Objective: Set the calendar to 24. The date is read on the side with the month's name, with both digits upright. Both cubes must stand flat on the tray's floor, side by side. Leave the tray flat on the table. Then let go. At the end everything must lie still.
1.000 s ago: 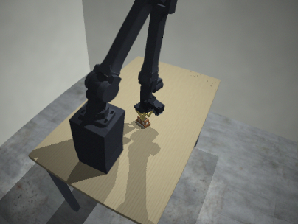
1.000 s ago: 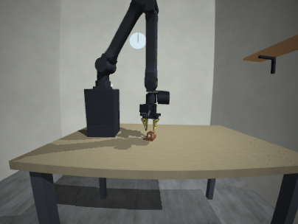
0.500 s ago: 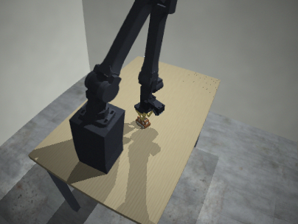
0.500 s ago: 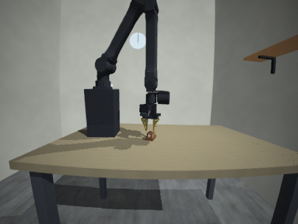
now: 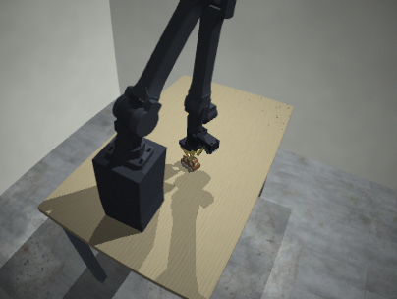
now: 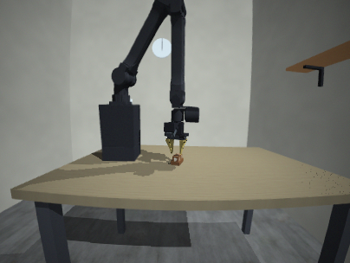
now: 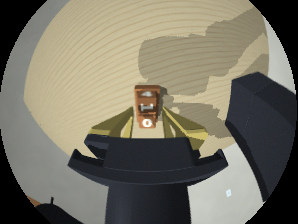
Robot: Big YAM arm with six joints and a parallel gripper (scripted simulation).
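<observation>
The brown digit cube is 30 mm below my hand. Also, from my hand: brown tray 50 mm below, 10 mm to the left, 10 mm ahead.
</observation>
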